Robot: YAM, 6 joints.
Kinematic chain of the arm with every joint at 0, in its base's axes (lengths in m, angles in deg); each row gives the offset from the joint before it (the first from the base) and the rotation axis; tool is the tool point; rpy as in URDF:
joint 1: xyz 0 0 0.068 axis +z
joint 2: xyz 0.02 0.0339 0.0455 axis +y
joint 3: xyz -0.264 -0.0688 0 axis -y
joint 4: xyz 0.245 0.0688 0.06 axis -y
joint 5: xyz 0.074 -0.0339 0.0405 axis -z
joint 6: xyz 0.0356 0 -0.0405 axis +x
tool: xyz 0 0 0 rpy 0 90 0
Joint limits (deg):
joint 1: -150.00..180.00
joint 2: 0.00..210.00
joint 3: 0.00..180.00
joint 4: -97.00..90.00
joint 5: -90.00..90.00
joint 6: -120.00..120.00
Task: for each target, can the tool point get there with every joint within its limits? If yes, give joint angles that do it. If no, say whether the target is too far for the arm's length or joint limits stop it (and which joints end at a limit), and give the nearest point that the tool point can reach.
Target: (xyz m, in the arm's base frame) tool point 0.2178 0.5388 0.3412
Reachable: yes | joints 68.03 148.60 139.45 48.75 0.66 66.43
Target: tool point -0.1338 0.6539 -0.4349
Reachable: no: too far | nearest point -0.1013 0.4950 -0.2736 | short by 0.229 m
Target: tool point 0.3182 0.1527 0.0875
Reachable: yes | joints 25.43 111.83 53.99 -2.88 -2.11 -86.67
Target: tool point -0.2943 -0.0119 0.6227
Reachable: yes | joints 3.84 38.95 130.31 22.14 -12.67 -78.63
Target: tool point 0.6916 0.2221 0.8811
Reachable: no: too far | nearest point 0.4225 0.1357 0.5740 | short by 0.417 m
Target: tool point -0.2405 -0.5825 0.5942
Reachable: no: too far | nearest point -0.1952 -0.4729 0.5008 | short by 0.151 m
